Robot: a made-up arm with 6 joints.
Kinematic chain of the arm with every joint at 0, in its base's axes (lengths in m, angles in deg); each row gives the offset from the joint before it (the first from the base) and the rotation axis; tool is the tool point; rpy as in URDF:
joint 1: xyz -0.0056 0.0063 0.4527 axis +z
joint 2: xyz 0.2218 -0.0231 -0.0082 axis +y
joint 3: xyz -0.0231 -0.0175 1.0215 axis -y
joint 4: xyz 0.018 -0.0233 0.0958 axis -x
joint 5: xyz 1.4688 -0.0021 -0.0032 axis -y
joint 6: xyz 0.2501 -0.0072 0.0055 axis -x
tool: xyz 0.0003 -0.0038 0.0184 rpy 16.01 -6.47 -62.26
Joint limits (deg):
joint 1: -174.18..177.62
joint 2: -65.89..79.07
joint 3: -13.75..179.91
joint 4: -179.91..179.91
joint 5: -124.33..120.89
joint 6: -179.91..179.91
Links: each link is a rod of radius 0.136 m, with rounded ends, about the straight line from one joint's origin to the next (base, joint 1, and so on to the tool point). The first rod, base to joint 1, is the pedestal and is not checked.
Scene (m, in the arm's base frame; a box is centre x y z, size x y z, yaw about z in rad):
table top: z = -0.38
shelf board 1: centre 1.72 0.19 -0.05 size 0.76 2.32 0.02 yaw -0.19
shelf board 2: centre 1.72 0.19 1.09 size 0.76 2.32 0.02 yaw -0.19
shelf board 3: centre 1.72 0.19 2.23 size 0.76 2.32 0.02 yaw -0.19
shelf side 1: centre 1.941 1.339 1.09 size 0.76 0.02 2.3 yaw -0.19
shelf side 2: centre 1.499 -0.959 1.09 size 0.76 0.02 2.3 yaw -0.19
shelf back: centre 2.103 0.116 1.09 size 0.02 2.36 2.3 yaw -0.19
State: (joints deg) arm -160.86 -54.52 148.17 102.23 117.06 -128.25
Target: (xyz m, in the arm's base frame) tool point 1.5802 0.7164 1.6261
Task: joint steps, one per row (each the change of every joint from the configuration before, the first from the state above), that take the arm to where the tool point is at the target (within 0.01 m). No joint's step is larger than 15 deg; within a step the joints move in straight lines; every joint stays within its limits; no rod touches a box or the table.
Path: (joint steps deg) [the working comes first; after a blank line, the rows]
Joints at the target: -150.46 -34.61 128.47 105.49 113.10 -128.64
Straight joint move there: touches shelf board 2.

1: 10.98 9.63 6.35 14.50 0.77 -10.27
2: 10.99 9.63 6.35 14.51 0.76 -10.27
3: 10.98 9.63 6.34 14.50 0.77 -10.27
4: 10.98 9.63 6.35 14.51 0.76 -10.27
5: 10.99 9.64 6.35 14.50 0.77 -10.26
6: -8.91 -5.65 -10.29 -13.85 -1.56 10.19
7: -8.90 -5.65 -10.28 -13.86 -1.56 10.19
8: -8.90 -5.65 -10.29 -13.85 -1.56 10.19
9: -8.91 -5.65 -10.29 -13.85 -1.56 10.19
10: -8.90 -5.65 -10.29 -13.85 -1.55 10.19

